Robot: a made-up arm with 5 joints.
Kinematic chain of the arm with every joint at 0, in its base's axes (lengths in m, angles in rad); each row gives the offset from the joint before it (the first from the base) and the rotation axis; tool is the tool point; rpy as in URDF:
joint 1: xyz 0.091 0 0.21 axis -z
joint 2: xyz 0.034 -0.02 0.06 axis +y
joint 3: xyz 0.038 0 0.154 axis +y
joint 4: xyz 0.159 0 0.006 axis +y
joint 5: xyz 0.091 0.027 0 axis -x
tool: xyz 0 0 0 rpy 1.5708 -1.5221 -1.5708
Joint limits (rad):
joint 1: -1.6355..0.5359
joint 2: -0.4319..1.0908
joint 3: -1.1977..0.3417
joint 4: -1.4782..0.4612
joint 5: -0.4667..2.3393
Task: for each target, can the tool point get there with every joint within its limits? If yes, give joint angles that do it. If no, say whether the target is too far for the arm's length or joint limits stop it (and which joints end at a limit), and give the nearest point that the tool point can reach.
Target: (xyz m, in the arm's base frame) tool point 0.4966 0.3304 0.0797
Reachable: no: too far | nearest point 0.3973 0.2495 0.1668 | short by 0.155 m
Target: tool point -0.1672 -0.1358 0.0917
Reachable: no: joint limits stop it (at a limit: joint 1, joint 2, joint 3, joint 4) | nearest point 0.0719 0.1863 0.0645 | short by 0.402 m
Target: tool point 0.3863 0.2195 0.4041
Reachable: yes | joints -0.6202 0.3305 -0.1969 -0.3108 1.2700
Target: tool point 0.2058 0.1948 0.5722
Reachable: yes | joints -1.0074 -0.1459 -0.1891 -0.9160 2.0991
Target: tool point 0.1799 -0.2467 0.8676
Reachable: no: too far | nearest point 0.2190 -0.0679 0.6631 | short by 0.274 m
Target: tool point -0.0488 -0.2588 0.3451
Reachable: no: joint limits stop it (at a limit: joint 2, joint 3, joint 4) | nearest point 0.0423 -0.0902 0.5872 | short by 0.309 m
